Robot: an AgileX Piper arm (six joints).
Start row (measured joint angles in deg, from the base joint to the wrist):
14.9, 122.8, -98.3, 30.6, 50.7, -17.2
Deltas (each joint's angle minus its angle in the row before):
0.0, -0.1, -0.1, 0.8, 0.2, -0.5
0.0, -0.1, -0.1, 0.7, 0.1, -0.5
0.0, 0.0, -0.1, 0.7, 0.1, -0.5
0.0, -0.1, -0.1, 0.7, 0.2, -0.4
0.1, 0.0, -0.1, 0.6, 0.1, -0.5
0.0, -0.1, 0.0, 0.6, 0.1, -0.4
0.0, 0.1, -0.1, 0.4, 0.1, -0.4
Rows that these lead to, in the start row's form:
14.9, 122.7, -98.4, 31.4, 50.9, -17.7
14.9, 122.6, -98.5, 32.1, 51.0, -18.2
14.9, 122.6, -98.6, 32.8, 51.1, -18.7
14.9, 122.5, -98.7, 33.5, 51.3, -19.1
15.0, 122.5, -98.8, 34.1, 51.4, -19.6
15.0, 122.4, -98.8, 34.7, 51.5, -20.0
15.0, 122.5, -98.9, 35.1, 51.6, -20.4

